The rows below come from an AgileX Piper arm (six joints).
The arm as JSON. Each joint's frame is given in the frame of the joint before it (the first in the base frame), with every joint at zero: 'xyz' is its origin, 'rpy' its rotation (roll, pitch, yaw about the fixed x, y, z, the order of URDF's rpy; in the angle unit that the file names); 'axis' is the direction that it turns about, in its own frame. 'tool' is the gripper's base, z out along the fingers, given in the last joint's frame.
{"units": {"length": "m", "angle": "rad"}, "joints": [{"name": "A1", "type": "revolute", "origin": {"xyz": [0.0, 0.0, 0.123], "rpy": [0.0, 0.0, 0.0]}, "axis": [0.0, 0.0, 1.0]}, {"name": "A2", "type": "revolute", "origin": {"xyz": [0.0, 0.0, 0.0], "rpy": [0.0, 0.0, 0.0]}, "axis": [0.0, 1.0, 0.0]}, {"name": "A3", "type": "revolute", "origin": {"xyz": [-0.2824, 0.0, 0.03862], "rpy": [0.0, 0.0, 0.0]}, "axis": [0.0, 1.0, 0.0]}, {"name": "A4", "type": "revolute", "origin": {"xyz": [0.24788, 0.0, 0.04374], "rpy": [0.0, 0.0, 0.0]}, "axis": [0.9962, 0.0, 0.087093]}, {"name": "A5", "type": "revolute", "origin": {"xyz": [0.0, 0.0, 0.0], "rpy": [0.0, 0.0, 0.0]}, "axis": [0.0, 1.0, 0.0]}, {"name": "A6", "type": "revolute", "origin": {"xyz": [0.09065, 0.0, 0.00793], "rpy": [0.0, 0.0, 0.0]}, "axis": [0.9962, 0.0, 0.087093]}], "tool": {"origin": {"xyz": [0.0, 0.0, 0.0], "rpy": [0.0, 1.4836, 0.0]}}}
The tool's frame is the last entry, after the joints.
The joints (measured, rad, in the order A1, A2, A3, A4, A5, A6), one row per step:
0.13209 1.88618 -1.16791 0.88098 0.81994 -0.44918
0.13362 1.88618 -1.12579 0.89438 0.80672 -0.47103
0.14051 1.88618 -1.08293 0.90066 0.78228 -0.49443
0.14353 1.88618 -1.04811 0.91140 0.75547 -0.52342
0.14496 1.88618 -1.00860 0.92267 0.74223 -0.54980
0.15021 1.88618 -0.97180 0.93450 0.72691 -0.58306
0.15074 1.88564 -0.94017 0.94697 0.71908 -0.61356
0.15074 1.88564 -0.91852 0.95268 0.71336 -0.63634
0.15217 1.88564 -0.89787 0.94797 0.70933 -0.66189
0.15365 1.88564 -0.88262 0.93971 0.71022 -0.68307
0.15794 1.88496 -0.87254 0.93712 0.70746 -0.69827
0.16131 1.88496 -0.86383 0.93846 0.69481 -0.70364
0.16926 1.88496 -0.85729 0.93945 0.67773 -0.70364
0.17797 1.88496 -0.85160 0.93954 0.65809 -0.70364
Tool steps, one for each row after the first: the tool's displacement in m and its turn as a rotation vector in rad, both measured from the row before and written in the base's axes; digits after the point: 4 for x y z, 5 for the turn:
-0.0073 -0.0005 -0.0096 -0.00425 0.02108 0.00232
-0.0077 0.0004 -0.0099 -0.01520 0.01261 0.00668
-0.0056 -0.0007 -0.0077 -0.01351 0.00051 0.00334
-0.0079 -0.0009 -0.0084 -0.00791 0.01623 0.00734
-0.0077 0.0002 -0.0075 -0.00944 0.00848 0.01530
-0.0068 -0.0008 -0.0060 -0.00426 0.00964 0.01200
-0.0048 -0.0008 -0.0042 -0.00519 0.00544 0.01138
-0.0052 -0.0007 -0.0042 -0.01075 0.00315 0.02417
-0.0044 -0.0005 -0.0031 -0.00862 0.00332 0.02608
-0.0029 0.0006 -0.0018 -0.00557 -0.00109 0.01773
-0.0016 0.0001 -0.0018 -0.00783 -0.00285 0.00071
-0.0011 0.0013 -0.0015 -0.00979 -0.00523 -0.00101
-0.0008 0.0014 -0.0014 -0.01157 -0.00802 -0.00067

